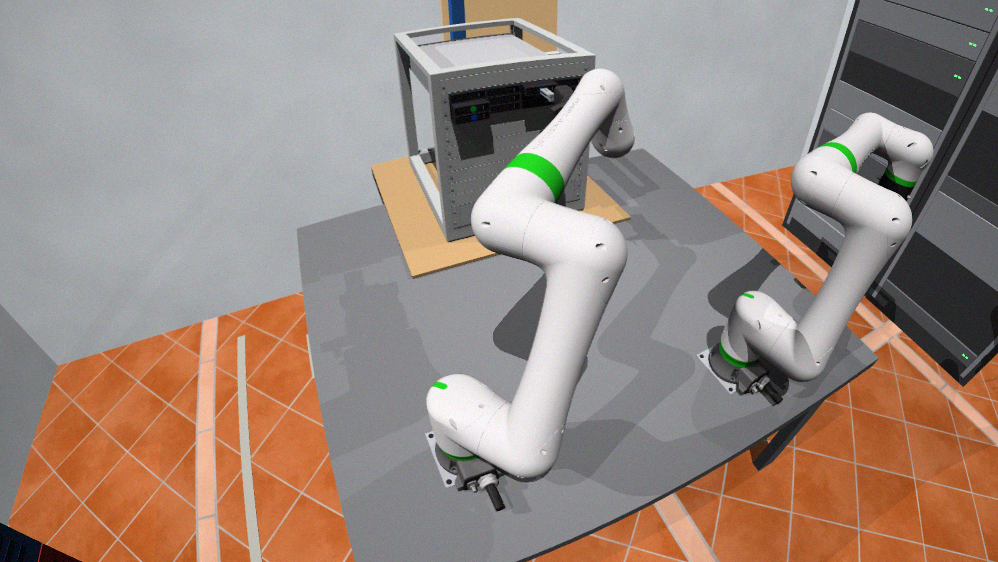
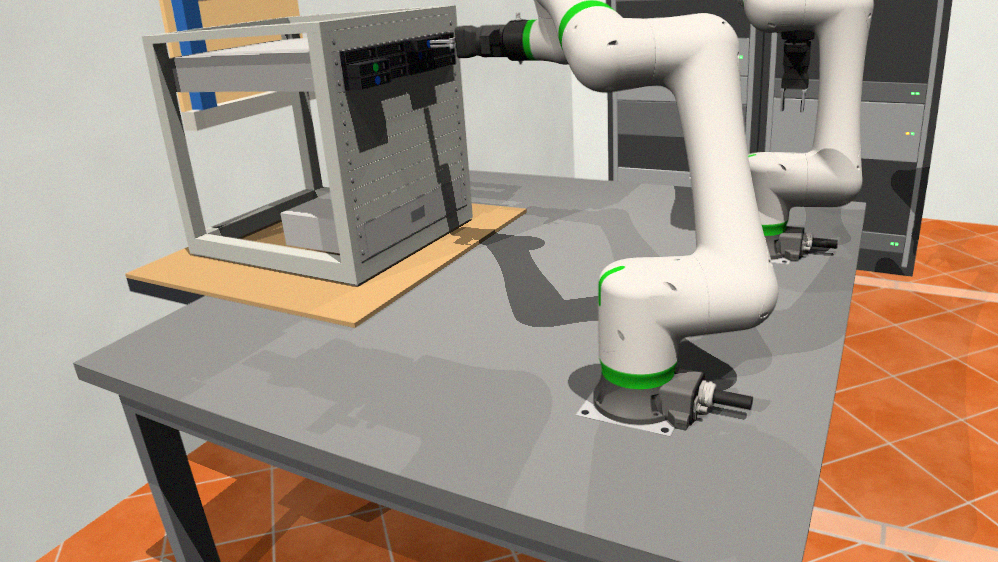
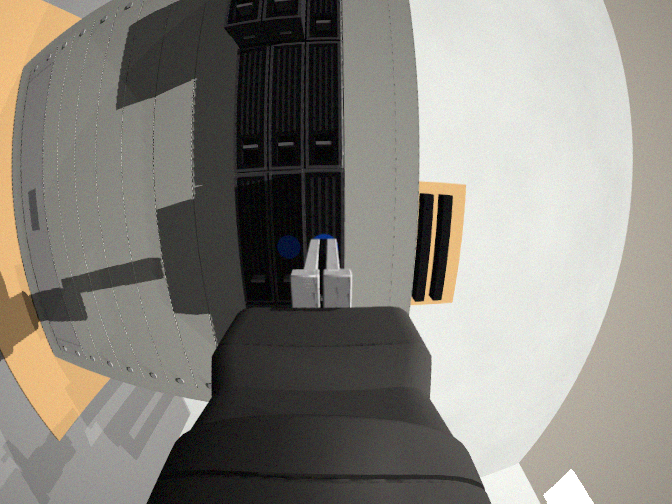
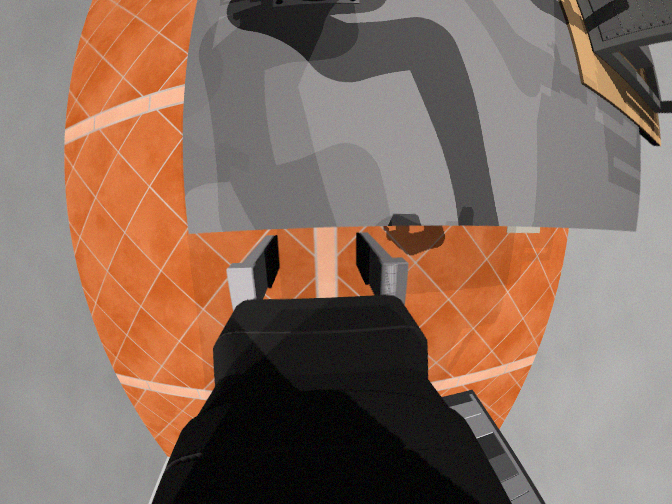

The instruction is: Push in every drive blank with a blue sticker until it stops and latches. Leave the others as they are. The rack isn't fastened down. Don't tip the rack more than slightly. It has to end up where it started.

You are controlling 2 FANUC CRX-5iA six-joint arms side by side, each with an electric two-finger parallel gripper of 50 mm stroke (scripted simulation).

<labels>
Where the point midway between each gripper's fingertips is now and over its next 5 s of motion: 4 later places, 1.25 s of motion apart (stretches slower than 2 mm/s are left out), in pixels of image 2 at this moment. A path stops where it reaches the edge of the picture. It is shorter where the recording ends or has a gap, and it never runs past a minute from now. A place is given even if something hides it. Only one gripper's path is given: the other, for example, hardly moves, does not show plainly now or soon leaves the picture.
The left gripper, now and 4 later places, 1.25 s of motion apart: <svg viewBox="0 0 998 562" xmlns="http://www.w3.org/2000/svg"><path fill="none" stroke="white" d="M432 43L423 44L420 44L418 44L450 43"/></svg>
</labels>
